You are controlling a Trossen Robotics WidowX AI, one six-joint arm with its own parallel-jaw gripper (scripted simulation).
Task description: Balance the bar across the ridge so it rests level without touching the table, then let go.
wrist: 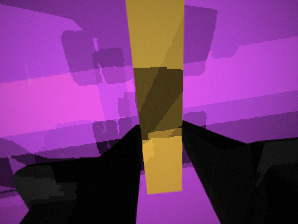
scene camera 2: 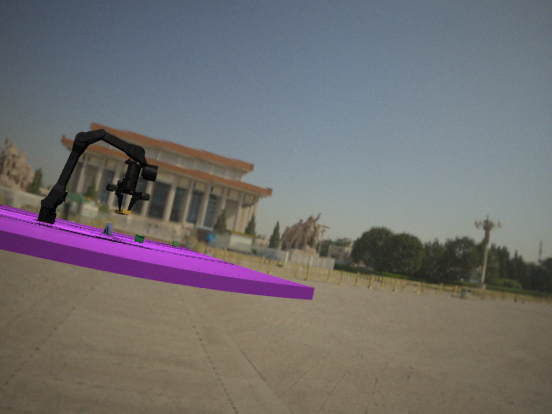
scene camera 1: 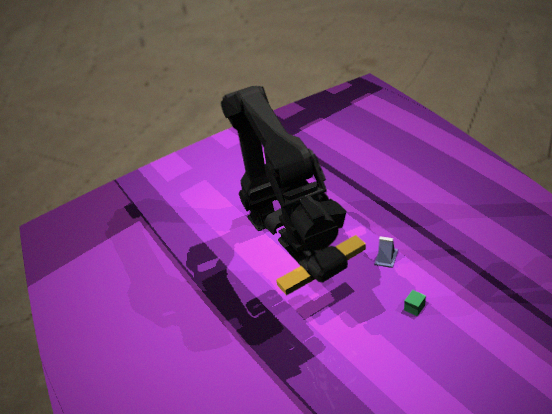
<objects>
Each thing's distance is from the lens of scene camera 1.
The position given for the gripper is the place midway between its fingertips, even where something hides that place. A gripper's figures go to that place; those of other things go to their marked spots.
gripper [scene camera 1: 309, 272]: 102 cm
yellow bar [scene camera 1: 299, 277]: 100 cm
</objects>
